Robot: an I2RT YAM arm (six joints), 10 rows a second.
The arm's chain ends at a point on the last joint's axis. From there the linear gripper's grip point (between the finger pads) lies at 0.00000 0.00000 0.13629 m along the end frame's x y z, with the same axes.
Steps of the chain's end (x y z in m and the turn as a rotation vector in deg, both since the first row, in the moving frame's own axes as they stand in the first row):
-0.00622 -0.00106 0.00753 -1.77 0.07 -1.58
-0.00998 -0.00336 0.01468 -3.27 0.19 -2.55
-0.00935 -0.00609 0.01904 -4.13 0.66 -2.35
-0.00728 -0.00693 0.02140 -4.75 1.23 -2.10
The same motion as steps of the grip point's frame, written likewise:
-0.00600 0.00315 0.00746 -1.77 0.07 -1.58
-0.00936 0.00440 0.01446 -3.27 0.19 -2.55
-0.00758 0.00369 0.01868 -4.13 0.66 -2.35
-0.00415 0.00430 0.02090 -4.75 1.23 -2.10

